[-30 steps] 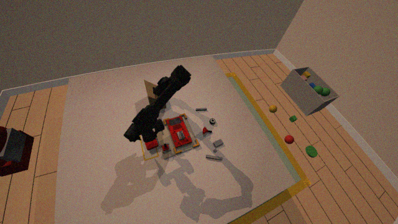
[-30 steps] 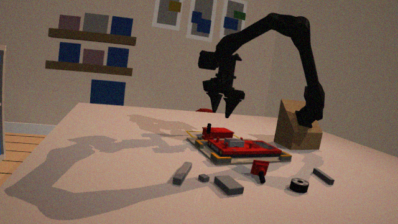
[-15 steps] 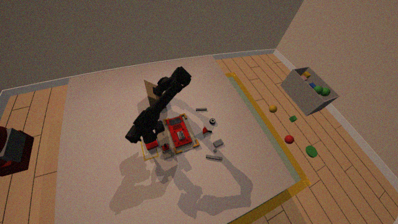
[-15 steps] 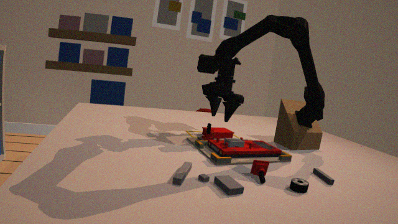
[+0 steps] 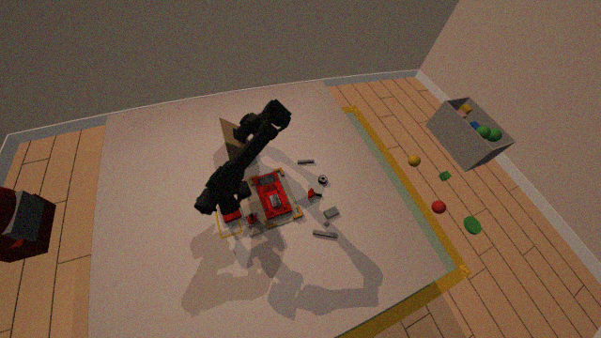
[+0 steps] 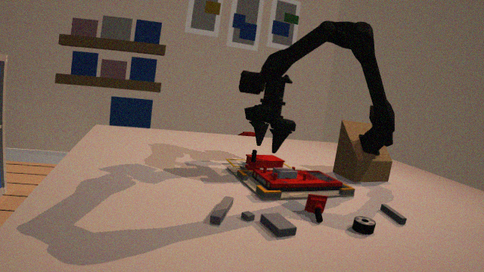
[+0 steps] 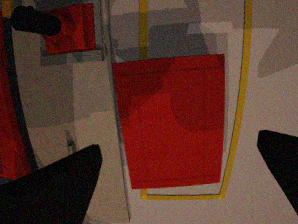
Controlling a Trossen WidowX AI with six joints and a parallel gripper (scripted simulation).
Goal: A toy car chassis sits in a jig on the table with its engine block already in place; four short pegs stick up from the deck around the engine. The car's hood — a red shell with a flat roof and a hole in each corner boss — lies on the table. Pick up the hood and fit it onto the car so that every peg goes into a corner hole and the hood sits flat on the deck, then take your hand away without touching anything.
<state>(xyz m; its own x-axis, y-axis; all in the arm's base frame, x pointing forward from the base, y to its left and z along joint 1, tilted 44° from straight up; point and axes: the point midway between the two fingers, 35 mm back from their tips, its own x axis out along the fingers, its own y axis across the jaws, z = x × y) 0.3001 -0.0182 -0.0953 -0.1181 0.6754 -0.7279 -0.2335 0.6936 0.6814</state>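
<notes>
Now: the red hood 3 cm below my gripper tip. The rest, counted from my gripper tip: grey engine block 19 cm to the left, 3 cm below; black wheel 7 cm behind, 43 cm to the left, 4 cm below.
</notes>
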